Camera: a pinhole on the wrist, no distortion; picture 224 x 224 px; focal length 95.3 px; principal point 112.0 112.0 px. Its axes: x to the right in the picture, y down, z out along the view. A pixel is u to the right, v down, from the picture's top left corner.
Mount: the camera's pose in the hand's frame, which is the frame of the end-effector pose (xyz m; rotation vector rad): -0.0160 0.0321 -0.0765 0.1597 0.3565 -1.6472
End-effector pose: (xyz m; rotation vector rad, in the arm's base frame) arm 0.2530 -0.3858 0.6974 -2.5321 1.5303 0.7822
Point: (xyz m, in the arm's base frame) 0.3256 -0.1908 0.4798
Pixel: 146 102
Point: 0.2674 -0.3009 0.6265
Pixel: 136 97
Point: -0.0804 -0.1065 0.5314
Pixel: 63 27
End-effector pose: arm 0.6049 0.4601 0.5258 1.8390 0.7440 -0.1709
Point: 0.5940 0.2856 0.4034
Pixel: 115 99
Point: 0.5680 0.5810 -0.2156
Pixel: 210 185
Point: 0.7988 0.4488 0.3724
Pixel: 92 203
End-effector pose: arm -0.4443 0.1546 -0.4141 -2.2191 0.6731 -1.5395
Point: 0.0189 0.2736 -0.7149
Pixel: 91 75
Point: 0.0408 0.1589 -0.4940
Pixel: 93 116
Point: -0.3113 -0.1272 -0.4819
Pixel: outside the picture
